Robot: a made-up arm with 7 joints.
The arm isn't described. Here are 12 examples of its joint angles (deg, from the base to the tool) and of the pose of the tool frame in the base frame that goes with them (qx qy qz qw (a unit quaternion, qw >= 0); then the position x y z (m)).
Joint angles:
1: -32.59 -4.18 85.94 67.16 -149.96 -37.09 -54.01
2: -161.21 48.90 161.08 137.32 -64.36 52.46 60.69
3: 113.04 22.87 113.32 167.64 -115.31 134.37 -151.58
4: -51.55 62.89 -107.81 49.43 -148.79 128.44 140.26
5: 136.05 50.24 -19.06 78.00 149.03 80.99 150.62
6: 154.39 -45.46 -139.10 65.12 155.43 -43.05 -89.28
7: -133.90 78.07 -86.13 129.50 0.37 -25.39 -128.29
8: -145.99 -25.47 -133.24 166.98 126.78 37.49 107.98
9: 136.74 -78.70 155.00 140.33 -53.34 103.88 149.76
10: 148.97 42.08 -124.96 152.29 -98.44 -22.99 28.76
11: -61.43 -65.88 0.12 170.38 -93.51 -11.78 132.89
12: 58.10 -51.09 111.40 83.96 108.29 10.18 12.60
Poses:
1: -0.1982 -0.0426 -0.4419 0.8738 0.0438 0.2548 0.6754
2: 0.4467 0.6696 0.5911 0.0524 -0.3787 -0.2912 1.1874
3: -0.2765 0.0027 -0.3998 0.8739 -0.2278 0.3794 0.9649
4: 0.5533 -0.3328 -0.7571 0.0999 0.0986 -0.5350 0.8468
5: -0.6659 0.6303 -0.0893 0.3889 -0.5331 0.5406 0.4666
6: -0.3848 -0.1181 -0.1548 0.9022 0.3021 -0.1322 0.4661
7: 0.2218 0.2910 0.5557 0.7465 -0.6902 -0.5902 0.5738
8: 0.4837 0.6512 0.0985 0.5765 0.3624 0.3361 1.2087
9: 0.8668 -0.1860 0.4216 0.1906 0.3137 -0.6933 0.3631
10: 0.3188 0.5008 -0.1949 0.7807 -0.3633 0.5515 0.9199
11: 0.1766 0.6559 -0.1535 0.7177 -0.1316 0.7618 0.8408
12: 0.5636 -0.3091 0.5367 0.5466 -0.6155 -0.0857 0.6976
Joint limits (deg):
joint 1: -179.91..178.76
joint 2: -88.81..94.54
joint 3: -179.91..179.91
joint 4: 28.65..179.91
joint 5: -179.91..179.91
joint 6: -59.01..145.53
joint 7: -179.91..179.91
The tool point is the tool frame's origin. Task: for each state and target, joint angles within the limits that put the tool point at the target. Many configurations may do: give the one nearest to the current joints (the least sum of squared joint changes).
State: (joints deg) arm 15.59 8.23 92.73 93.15 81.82 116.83 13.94
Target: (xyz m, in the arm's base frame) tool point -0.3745 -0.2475 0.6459
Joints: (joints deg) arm 47.50 -28.52 117.74 70.51 62.17 125.02 15.44
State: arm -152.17 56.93 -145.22 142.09 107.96 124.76 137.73
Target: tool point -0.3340 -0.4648 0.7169
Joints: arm -104.01 55.50 -143.84 136.49 87.55 145.53 142.02
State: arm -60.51 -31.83 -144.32 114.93 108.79 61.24 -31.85
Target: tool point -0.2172 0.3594 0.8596
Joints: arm -78.56 0.27 -160.40 68.81 107.95 47.03 -32.62
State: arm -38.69 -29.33 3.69 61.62 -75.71 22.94 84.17
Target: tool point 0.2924 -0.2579 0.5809
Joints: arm -48.64 8.86 -5.61 33.83 -77.72 34.78 83.19
